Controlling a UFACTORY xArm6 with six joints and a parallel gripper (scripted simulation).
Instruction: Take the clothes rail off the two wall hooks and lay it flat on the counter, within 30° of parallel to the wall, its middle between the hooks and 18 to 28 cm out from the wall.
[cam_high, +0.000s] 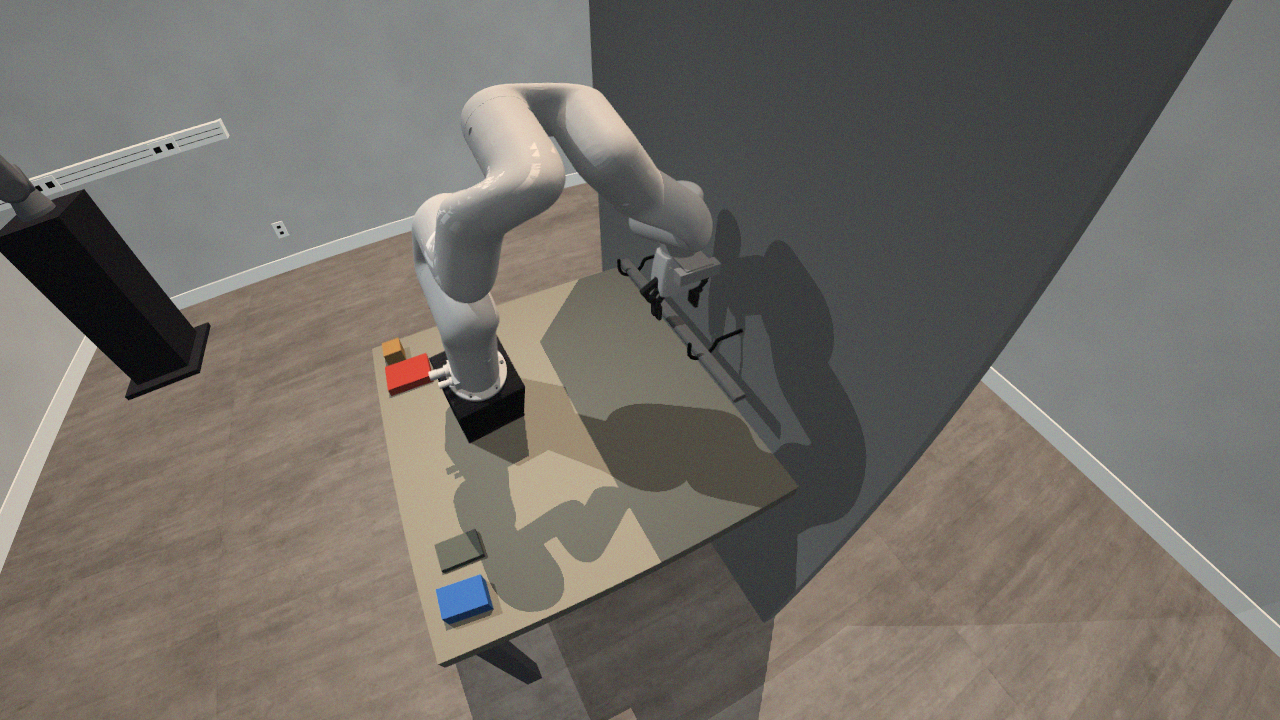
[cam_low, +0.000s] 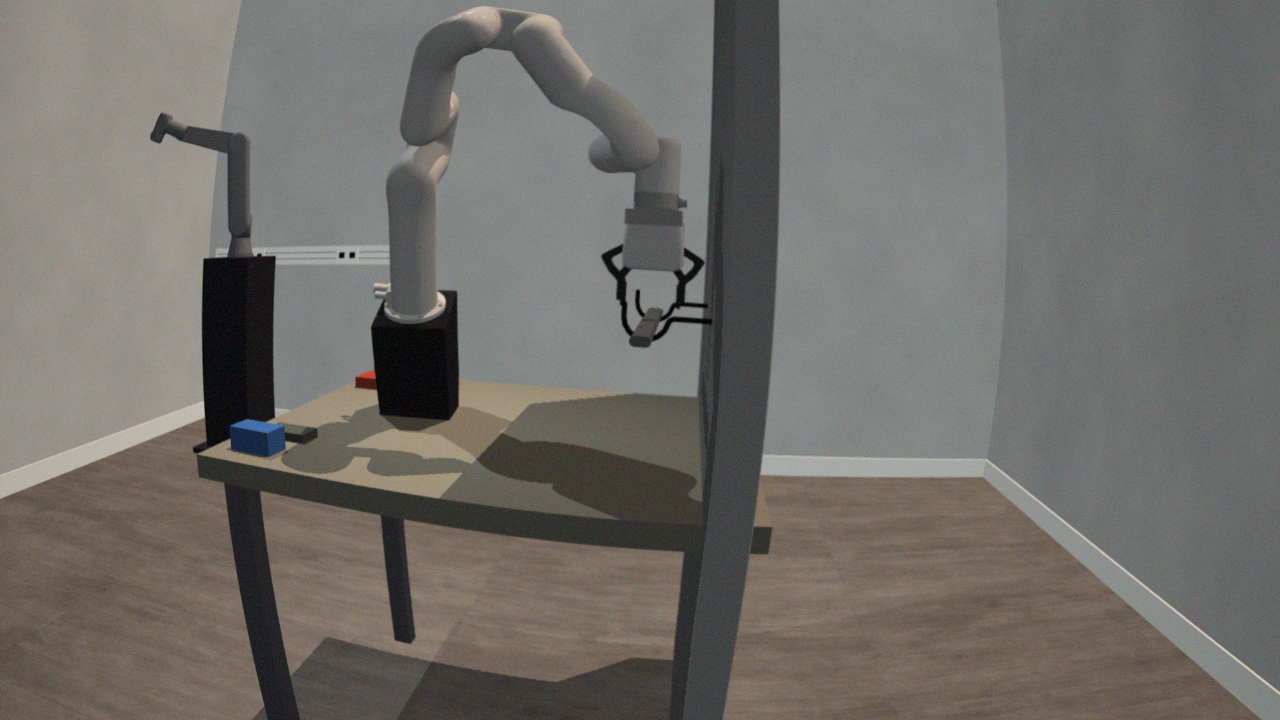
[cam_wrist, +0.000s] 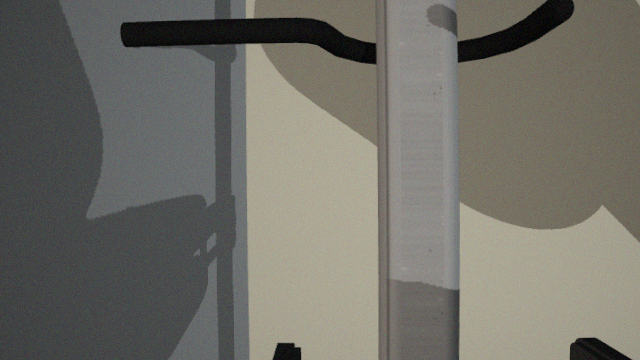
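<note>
The clothes rail is 4 cm below my hand. Also, from my hand: blue block (63 cm behind, 30 cm to the right, 23 cm below); wall panel (18 cm above, 13 cm ahead, 5 cm to the left); grey pad (61 cm behind, 24 cm below, 20 cm to the right).
</note>
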